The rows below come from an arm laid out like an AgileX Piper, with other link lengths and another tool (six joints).
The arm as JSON. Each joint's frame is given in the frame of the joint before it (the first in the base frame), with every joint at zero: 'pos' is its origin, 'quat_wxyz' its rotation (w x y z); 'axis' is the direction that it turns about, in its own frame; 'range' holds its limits. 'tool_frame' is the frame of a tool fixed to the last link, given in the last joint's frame.
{
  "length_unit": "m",
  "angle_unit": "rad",
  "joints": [
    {
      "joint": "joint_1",
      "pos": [
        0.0,
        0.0,
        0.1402
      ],
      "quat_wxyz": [
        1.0,
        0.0,
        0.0,
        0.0
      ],
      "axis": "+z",
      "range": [
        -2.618,
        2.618
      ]
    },
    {
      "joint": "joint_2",
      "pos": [
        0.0,
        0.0,
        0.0
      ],
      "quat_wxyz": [
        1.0,
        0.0,
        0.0,
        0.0
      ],
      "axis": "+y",
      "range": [
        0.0,
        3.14
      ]
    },
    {
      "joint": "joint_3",
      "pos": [
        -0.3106,
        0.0,
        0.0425
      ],
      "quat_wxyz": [
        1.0,
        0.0,
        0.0,
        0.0
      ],
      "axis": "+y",
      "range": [
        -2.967,
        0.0
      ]
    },
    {
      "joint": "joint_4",
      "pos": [
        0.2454,
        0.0,
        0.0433
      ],
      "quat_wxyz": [
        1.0,
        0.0,
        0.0,
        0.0
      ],
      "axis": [
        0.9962,
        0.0,
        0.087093
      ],
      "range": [
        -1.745,
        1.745
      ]
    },
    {
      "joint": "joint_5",
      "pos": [
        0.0,
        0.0,
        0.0
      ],
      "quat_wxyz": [
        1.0,
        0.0,
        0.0,
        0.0
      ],
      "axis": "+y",
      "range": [
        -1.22,
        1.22
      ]
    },
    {
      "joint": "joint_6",
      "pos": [
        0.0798,
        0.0,
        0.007
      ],
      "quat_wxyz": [
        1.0,
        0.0,
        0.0,
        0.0
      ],
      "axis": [
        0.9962,
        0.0,
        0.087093
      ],
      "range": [
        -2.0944,
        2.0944
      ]
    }
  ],
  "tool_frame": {
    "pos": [
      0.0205,
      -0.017,
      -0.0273
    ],
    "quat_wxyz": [
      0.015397,
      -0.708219,
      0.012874,
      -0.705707
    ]
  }
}
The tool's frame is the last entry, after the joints.
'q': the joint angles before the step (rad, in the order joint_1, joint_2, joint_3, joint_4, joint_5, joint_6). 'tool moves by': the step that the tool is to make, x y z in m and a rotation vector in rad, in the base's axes. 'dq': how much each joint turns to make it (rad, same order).
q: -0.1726 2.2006 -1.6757 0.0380 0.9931 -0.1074
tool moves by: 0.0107 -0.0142 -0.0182 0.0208 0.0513 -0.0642
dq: -0.0306 0.0889 -0.0943 0.0067 0.0585 0.0332
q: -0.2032 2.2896 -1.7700 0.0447 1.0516 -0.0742
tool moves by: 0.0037 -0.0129 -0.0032 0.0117 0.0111 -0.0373
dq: -0.0283 0.0331 -0.0525 0.0086 0.0326 0.0069
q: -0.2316 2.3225 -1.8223 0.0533 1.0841 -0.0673
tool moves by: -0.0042 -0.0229 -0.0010 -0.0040 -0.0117 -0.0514
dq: -0.0504 0.0053 -0.0074 -0.0008 -0.0102 0.0009
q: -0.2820 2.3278 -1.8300 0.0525 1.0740 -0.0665
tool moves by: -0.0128 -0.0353 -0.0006 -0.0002 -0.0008 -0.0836
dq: -0.0815 0.0011 0.0002 -0.0001 -0.0022 0.0020
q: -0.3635 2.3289 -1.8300 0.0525 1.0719 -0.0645
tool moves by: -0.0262 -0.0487 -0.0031 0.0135 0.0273 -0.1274
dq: -0.1205 0.0078 -0.0002 0.0000 0.0224 0.0080
